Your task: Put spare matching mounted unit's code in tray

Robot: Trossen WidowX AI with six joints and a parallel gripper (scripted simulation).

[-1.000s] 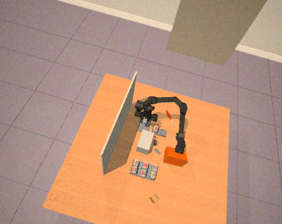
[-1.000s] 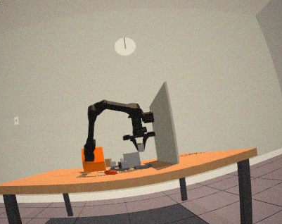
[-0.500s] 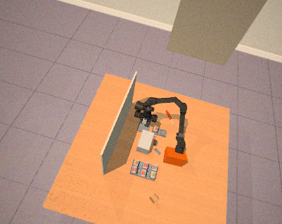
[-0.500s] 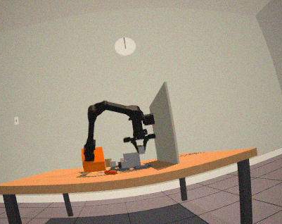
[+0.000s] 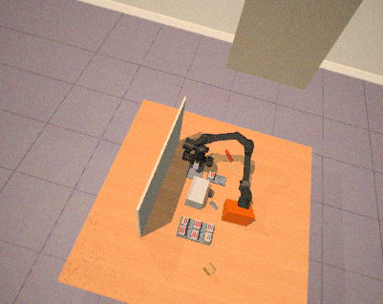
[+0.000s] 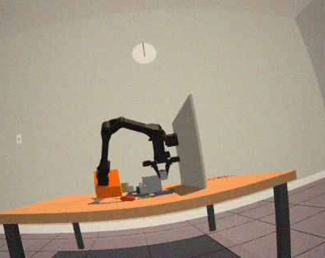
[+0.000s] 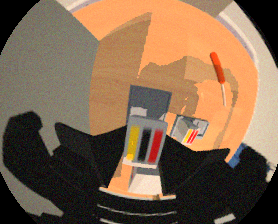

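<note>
Now: the grey tray 10 mm behind my gripper tip and 80 mm below it. The rest, counted from my gripper tip: upright panel: 170 mm ahead, 170 mm to the left, 140 mm above; then mounted unit: 60 mm behind, 170 mm to the left, 30 mm below.
</note>
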